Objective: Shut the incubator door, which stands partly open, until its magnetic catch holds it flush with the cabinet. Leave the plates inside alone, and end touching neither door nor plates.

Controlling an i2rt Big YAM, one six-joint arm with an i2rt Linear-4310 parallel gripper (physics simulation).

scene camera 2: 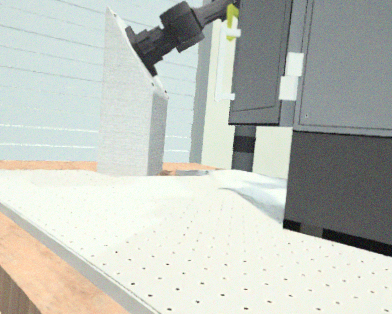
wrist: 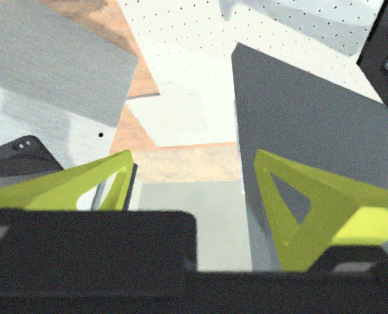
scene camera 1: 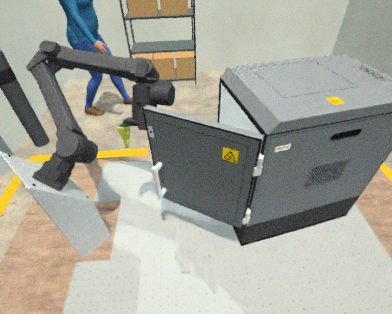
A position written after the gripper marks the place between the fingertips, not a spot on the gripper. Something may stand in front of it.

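There's an incubator door [scene camera 1: 206, 166], and you can see the door [wrist: 282, 109] from the wrist too. The gripper [wrist: 193, 156] is visible as well.
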